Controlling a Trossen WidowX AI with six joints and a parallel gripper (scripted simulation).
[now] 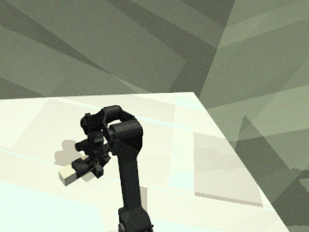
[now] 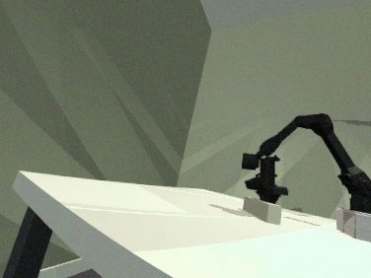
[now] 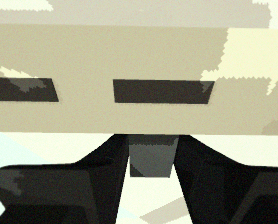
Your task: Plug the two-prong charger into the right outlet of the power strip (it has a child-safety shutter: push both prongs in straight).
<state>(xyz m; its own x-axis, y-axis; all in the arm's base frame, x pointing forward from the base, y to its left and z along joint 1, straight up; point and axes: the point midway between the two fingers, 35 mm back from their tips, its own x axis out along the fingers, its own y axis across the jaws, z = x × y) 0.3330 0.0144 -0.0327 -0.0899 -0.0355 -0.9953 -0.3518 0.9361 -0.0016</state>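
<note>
Now: gripper tip 20 mm short of the charger, 10 mm to the right of it and 10 mm below it.
</note>
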